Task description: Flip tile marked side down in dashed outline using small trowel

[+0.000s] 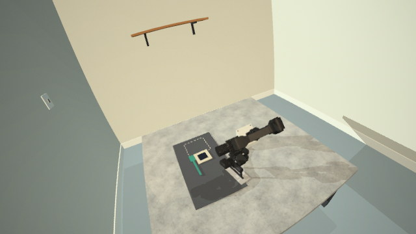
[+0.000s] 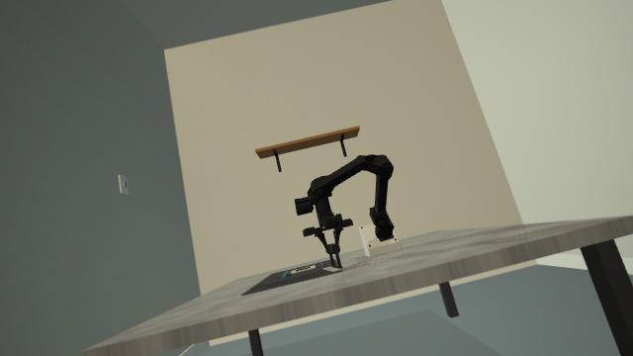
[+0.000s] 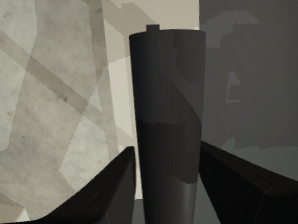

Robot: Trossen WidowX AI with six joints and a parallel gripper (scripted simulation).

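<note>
Right now the trowel is 20 mm to the left of my gripper tip and 30 mm below it. From my gripper tip the other things lie so: dark mat 150 mm ahead, 200 mm to the right, 80 mm below; then teal t-shaped piece 200 mm ahead, 240 mm to the right, 60 mm below; then tile 120 mm ahead, 260 mm to the right, 60 mm below.
</note>
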